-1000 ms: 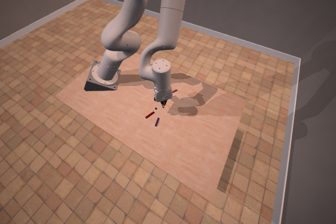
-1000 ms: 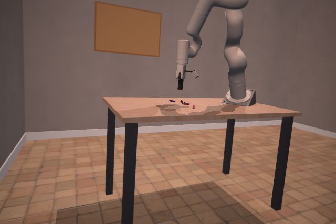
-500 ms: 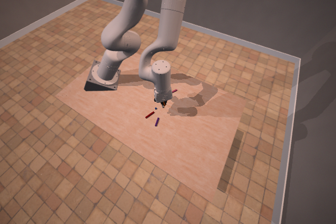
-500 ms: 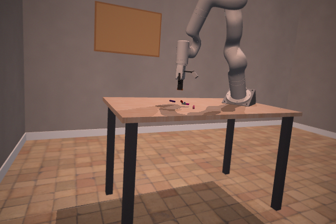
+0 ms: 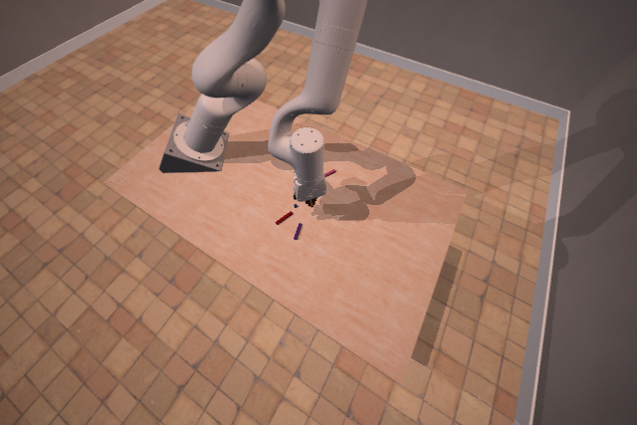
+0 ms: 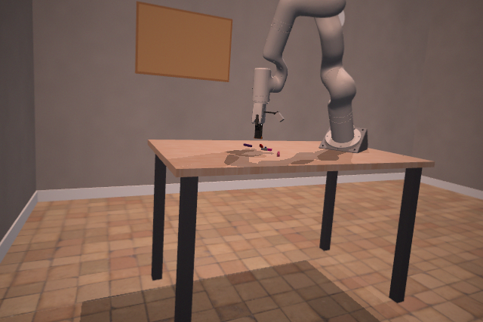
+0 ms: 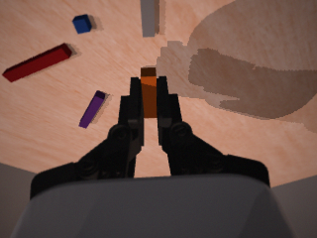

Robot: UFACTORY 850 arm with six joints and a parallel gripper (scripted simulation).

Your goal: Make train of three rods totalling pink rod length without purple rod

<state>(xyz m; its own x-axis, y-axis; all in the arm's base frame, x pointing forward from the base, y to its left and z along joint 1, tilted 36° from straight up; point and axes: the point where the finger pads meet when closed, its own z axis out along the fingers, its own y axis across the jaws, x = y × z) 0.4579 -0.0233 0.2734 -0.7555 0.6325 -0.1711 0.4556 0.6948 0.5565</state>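
Right now my hand is 7 cm above the grey rod, 3 cm past it and 2 cm to the right of it. Round my hand: blue rod (7 cm below, 5 cm behind, 3 cm to the right); then magenta rod (7 cm below, 5 cm behind, 3 cm to the left); then orange rod (2 cm below).
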